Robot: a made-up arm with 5 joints. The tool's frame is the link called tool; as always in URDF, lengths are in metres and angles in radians. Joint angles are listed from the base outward. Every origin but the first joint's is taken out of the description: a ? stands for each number. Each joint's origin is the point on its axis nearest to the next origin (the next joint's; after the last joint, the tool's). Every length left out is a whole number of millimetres.
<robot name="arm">
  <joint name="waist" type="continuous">
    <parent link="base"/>
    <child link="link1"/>
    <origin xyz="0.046 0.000 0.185" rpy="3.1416 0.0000 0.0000"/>
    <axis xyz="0 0 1"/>
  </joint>
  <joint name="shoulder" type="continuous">
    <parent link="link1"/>
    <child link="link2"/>
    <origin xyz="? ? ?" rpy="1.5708 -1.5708 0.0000"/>
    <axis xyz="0 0 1"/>
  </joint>
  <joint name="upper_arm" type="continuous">
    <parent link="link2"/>
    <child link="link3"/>
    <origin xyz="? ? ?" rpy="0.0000 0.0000 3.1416"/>
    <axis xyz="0 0 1"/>
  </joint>
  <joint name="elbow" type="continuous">
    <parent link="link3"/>
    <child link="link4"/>
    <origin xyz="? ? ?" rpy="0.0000 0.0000 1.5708"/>
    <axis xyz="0 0 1"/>
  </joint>
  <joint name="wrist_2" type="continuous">
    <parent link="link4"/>
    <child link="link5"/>
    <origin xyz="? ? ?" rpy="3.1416 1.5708 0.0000"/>
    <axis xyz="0 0 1"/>
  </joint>
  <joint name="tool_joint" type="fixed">
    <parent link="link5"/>
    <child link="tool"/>
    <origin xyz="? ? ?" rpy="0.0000 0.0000 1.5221"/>
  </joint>
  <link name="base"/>
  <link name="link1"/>
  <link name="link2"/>
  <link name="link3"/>
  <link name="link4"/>
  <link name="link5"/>
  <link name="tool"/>
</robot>
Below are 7 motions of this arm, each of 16 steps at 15 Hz.
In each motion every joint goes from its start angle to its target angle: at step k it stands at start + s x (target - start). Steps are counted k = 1, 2, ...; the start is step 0. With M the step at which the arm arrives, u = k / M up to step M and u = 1 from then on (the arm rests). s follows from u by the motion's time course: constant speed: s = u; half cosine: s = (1 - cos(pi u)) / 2; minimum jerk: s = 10 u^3 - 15 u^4 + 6 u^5.
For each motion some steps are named. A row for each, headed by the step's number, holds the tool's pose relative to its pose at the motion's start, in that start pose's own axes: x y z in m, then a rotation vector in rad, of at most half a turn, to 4 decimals.
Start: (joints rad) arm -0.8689 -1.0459 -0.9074 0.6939 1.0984
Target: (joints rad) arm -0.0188 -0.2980 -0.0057 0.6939 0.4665
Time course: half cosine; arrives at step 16
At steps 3, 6, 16:
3: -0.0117 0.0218 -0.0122 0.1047 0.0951 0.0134
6: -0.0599 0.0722 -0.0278 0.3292 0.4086 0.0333
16: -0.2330 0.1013 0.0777 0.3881 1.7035 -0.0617

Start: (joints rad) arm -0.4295 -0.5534 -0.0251 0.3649 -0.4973
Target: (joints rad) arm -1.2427 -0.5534 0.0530 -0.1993 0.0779
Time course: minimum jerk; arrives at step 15
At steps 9, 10, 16:
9: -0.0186 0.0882 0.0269 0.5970 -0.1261 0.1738
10: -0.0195 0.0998 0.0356 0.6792 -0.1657 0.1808
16: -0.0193 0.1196 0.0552 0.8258 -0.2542 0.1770

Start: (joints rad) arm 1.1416 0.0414 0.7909 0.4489 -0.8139
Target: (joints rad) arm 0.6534 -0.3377 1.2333 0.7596 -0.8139
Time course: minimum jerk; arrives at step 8
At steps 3, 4, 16:
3: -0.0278 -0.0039 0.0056 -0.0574 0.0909 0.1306
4: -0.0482 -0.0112 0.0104 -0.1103 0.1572 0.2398
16: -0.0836 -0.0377 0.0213 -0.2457 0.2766 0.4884

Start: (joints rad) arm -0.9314 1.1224 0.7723 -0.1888 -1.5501
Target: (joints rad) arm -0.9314 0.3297 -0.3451 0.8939 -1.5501
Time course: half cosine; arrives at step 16
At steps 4, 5, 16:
4: -0.0008 0.0298 0.0115 0.1211 0.0034 0.0000
5: -0.0012 0.0444 0.0202 0.1838 0.0051 0.0000
16: -0.0030 0.1081 0.1880 0.8271 0.0232 0.0000

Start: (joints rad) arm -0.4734 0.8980 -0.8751 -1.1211 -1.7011
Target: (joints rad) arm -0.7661 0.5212 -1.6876 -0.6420 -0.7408
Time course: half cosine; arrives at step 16
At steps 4, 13, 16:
4: -0.0146 0.0198 -0.0153 0.1015 0.0287 0.1014
13: -0.0665 0.1560 -0.0419 0.6422 -0.1294 0.5785
16: -0.0683 0.1720 -0.0390 0.6928 -0.1780 0.6231

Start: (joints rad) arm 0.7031 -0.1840 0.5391 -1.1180 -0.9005
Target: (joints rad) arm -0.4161 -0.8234 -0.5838 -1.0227 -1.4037
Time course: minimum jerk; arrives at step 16
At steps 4, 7, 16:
4: 0.0001 0.0362 -0.0059 0.1858 -0.0333 -0.1390
7: 0.0284 0.1256 0.0068 0.6531 -0.1396 -0.5722
16: 0.1794 0.1445 0.1007 1.4540 -0.6005 -1.6440

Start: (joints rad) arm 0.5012 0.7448 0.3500 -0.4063 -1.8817
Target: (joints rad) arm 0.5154 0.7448 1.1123 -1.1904 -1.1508
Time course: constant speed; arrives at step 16
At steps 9, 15, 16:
9: 0.0118 -0.0266 0.0200 0.0132 -0.0043 0.4061
15: 0.0173 -0.0390 0.0396 0.0210 -0.0102 0.6768
16: 0.0180 -0.0405 0.0433 0.0222 -0.0114 0.7220

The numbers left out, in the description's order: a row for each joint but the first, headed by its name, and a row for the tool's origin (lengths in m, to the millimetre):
shoulder: 0.045 0.000 0.000
upper_arm: -0.101 -0.025 0.000
elbow: 0.003 0.085 0.000
wrist_2: 0.089 0.000 0.000
tool: 0.000 0.000 0.000

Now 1 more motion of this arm.
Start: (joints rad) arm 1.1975 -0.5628 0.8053 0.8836 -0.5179
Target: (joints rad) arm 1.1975 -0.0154 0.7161 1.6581 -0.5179
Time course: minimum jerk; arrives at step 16
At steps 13, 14, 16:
13: -0.0510 -0.0325 0.0107 -0.6294 0.9893 0.0000
14: -0.0519 -0.0330 0.0123 -0.6510 1.0234 0.0000
16: -0.0522 -0.0332 0.0131 -0.6617 1.0401 0.0000

